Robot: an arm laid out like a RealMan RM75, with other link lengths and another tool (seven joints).
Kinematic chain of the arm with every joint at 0, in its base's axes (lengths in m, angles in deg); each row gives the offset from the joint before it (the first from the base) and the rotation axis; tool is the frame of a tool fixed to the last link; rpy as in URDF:
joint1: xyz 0 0 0.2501 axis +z
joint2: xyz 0 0 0 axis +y
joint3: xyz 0 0 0.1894 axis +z
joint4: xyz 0 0 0 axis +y
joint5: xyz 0 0 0.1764 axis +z
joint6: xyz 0 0 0 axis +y
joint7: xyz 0 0 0.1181 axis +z
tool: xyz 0.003 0.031 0.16 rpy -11.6 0 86.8
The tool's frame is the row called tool.
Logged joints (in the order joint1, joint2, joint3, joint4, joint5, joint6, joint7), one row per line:
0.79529, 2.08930, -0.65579, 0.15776, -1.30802, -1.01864, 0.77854
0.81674, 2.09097, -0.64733, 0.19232, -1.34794, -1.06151, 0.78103
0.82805, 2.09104, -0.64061, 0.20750, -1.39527, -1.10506, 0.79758
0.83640, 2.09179, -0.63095, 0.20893, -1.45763, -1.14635, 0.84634
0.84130, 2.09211, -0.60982, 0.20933, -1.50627, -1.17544, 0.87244
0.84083, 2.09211, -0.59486, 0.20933, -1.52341, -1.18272, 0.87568
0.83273, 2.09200, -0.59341, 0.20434, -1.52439, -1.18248, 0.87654
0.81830, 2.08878, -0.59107, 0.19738, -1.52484, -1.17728, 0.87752
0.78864, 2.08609, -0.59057, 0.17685, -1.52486, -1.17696, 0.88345
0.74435, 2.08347, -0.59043, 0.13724, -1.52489, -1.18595, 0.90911
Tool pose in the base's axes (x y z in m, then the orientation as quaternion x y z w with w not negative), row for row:
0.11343, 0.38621, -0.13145, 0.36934, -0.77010, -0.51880, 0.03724
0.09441, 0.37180, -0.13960, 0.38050, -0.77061, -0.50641, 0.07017
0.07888, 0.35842, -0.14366, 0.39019, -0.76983, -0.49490, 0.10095
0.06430, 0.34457, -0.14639, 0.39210, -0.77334, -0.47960, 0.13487
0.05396, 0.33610, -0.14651, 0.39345, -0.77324, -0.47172, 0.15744
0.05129, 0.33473, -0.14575, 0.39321, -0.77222, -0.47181, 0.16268
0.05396, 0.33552, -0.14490, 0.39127, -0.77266, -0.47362, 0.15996
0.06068, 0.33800, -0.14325, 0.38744, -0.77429, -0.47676, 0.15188
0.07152, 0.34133, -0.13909, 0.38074, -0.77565, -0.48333, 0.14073
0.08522, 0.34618, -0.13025, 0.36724, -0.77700, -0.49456, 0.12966
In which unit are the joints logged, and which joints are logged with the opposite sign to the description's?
The joints are logged in radians. Opposite sign: none.
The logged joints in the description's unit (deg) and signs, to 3 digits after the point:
45.567, 119.708, -37.574, 9.039, -74.944, -58.364, 44.607
46.796, 119.804, -37.089, 11.019, -77.231, -60.820, 44.750
47.444, 119.808, -36.704, 11.889, -79.943, -63.315, 45.698
47.922, 119.851, -36.151, 11.971, -83.516, -65.681, 48.492
48.203, 119.869, -34.940, 11.994, -86.303, -67.348, 49.987
48.176, 119.869, -34.083, 11.994, -87.285, -67.765, 50.173
47.712, 119.863, -34.000, 11.708, -87.341, -67.751, 50.222
46.885, 119.678, -33.866, 11.309, -87.367, -67.453, 50.278
45.186, 119.524, -33.837, 10.133, -87.368, -67.435, 50.618
42.648, 119.374, -33.829, 7.863, -87.370, -67.950, 52.088

